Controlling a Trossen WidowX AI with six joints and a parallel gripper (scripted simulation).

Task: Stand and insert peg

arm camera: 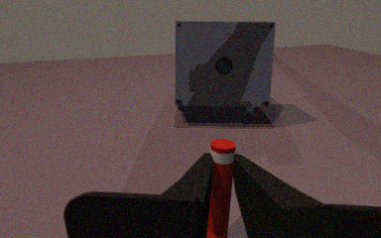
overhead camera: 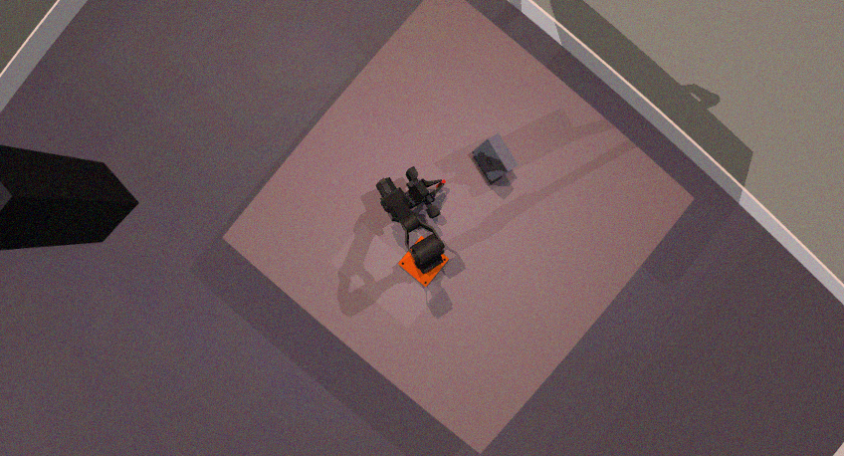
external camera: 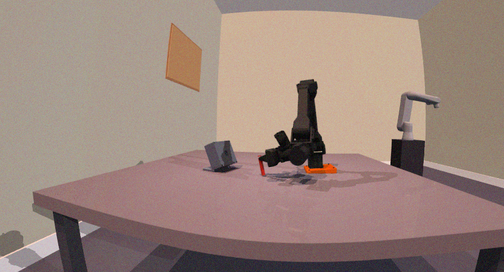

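The red peg is 1 cm below my gripper tip. Also, from my gripper tip: sloped panel: 19 cm ahead, 7 cm to the right.
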